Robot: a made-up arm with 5 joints.
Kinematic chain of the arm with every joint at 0, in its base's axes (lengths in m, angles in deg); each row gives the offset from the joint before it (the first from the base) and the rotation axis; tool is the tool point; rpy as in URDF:
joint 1: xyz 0.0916 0 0.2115 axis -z
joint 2: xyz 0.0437 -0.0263 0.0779 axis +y
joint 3: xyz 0.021 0 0.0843 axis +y
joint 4: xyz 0.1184 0 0.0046 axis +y
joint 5: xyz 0.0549 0.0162 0 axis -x
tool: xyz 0 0 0 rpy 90 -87.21 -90
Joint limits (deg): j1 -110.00..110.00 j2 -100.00..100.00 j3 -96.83..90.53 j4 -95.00..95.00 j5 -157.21..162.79
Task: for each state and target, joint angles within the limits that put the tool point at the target. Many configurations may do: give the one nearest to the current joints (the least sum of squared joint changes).
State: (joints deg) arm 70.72 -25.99 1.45 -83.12 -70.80
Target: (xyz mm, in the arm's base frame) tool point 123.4 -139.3 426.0
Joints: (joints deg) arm 73.09 -26.24 30.01 -95.00 -70.80
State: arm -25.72 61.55 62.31 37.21 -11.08
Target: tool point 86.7 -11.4 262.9
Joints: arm -12.26 62.29 79.07 72.29 -11.08
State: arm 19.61 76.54 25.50 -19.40 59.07
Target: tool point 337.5 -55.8 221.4
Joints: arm 10.49 48.52 0.88 -26.71 59.07
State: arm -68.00 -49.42 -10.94 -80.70 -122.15
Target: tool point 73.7 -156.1 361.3
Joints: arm -79.77 -93.84 -32.39 -95.00 -122.15
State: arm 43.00 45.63 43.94 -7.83 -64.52
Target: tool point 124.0 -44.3 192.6
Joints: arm 43.21 23.42 76.98 17.50 -64.52
